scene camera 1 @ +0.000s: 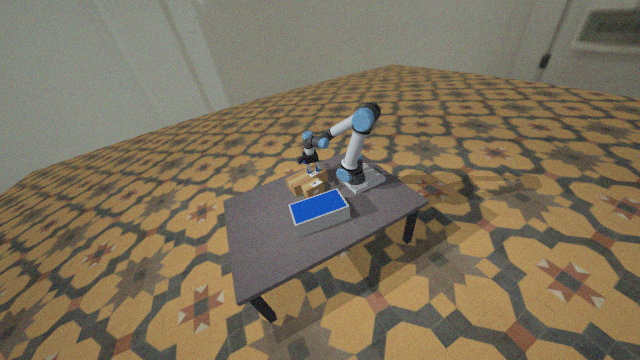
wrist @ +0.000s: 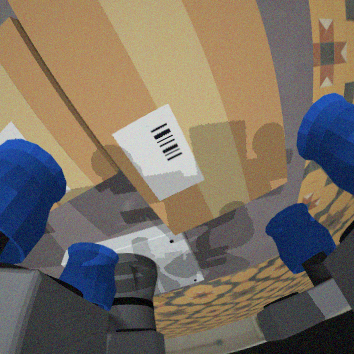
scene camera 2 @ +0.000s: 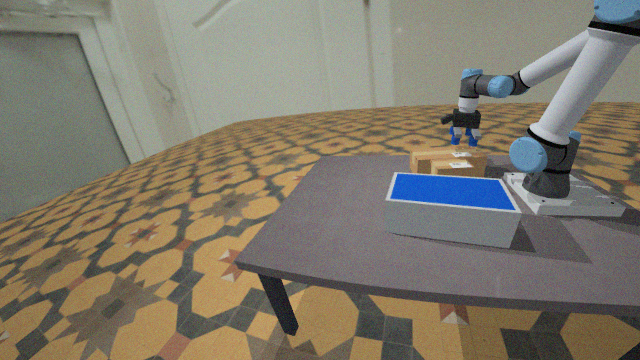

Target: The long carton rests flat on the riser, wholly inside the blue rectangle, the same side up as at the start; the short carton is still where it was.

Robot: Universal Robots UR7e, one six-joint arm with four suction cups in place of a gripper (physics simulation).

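Places are measured from the arm's base along level axes (x ahead, y left, z up), in millimetres.
Pixels of known places: end effector, tool point: (scene camera 1: pixel 311 166) (wrist: pixel 190 207) (scene camera 2: pixel 462 138); arm's base, origin of the base link: (scene camera 1: pixel 355 179) (wrist: pixel 124 269) (scene camera 2: pixel 544 189).
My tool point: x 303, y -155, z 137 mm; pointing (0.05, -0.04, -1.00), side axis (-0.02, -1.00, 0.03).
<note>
For each thing: its top centre in the pictures, then the offset to it from my tool point. "pt": a spot on its surface instead. Level surfaces: height alone.
- long carton, middle of its top: (wrist: pixel 177 75) (scene camera 2: pixel 446 152) (scene camera 1: pixel 305 174) 59 mm ahead, 13 mm right, 69 mm down
- short carton, middle of its top: (wrist: pixel 21 134) (scene camera 2: pixel 451 163) (scene camera 1: pixel 311 183) 47 mm ahead, 122 mm left, 69 mm down
- riser, middle of its top: (scene camera 2: pixel 447 189) (scene camera 1: pixel 317 205) 77 mm ahead, 386 mm left, 50 mm down
- grey box with a bare blue rectangle, surface spot: (scene camera 2: pixel 450 191) (scene camera 1: pixel 319 206) pt 70 mm ahead, 401 mm left, 50 mm down
- table, its level: 171 mm down
The long carton (scene camera 1: pixel 299 180) (scene camera 2: pixel 425 155) (wrist: pixel 220 75) lies flat on the table behind the riser, its white barcode label facing up. The short carton (scene camera 1: pixel 311 189) (scene camera 2: pixel 442 169) (wrist: pixel 42 110) lies alongside it, on the riser's side, with a narrow dark strip between them in the wrist view. My suction gripper (scene camera 1: pixel 313 170) (scene camera 2: pixel 464 142) (wrist: pixel 187 210) is open and holds nothing. Its four blue cups hang a little above the long carton near its labelled end. The riser (scene camera 1: pixel 325 220) (scene camera 2: pixel 450 223) is a grey box with a bare blue rectangle (scene camera 1: pixel 319 206) (scene camera 2: pixel 450 191) on top.
The robot's base plate (scene camera 1: pixel 376 176) (scene camera 2: pixel 590 206) stands on the table (scene camera 1: pixel 265 235) (scene camera 2: pixel 325 240), to the right of the cartons in the scene views. The arm reaches from it over the table to the cartons. The table's far edge runs behind the long carton.
</note>
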